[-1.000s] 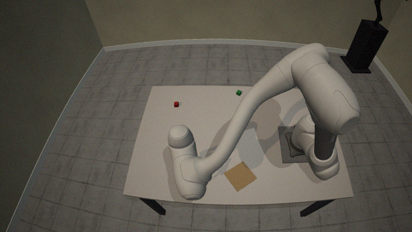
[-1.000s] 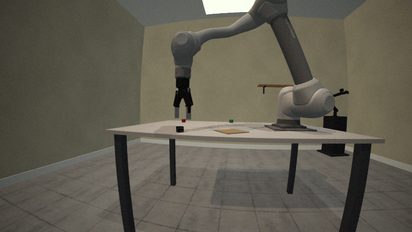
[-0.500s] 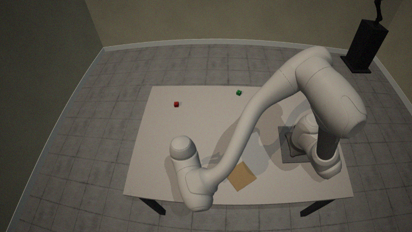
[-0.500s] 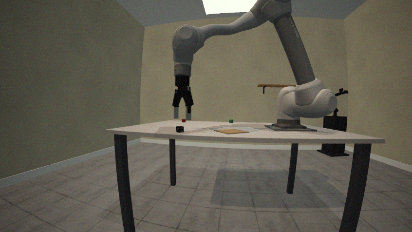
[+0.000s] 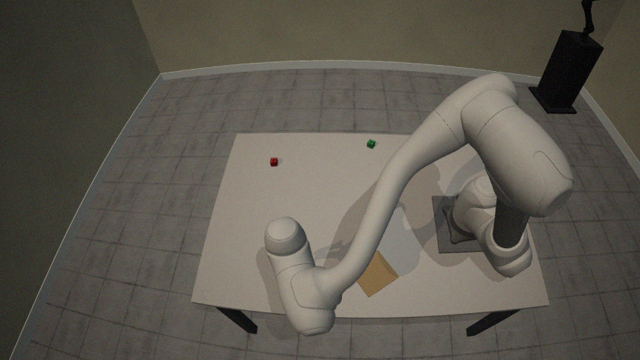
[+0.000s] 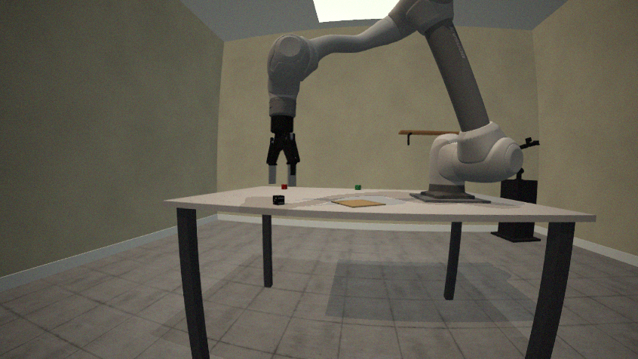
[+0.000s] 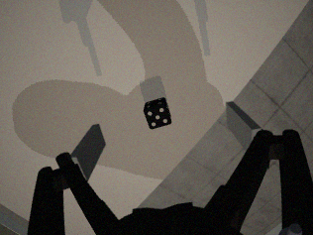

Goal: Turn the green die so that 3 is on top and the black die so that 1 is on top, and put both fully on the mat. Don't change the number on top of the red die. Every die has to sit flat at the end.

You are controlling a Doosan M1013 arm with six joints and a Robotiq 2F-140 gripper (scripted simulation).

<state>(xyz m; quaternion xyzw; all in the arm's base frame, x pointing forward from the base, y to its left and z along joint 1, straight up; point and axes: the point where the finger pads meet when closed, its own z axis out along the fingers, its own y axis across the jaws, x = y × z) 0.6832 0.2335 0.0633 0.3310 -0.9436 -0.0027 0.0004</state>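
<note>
My hand is 710 mm to the left of the green die, 340 mm past it and 60 mm above it. Also, from my hand: red die 640 mm to the right, 120 mm ahead, 60 mm below; then black die 60 mm below, 10 mm ahead; then tan mat 260 mm behind, 70 mm to the right, 70 mm below.
</note>
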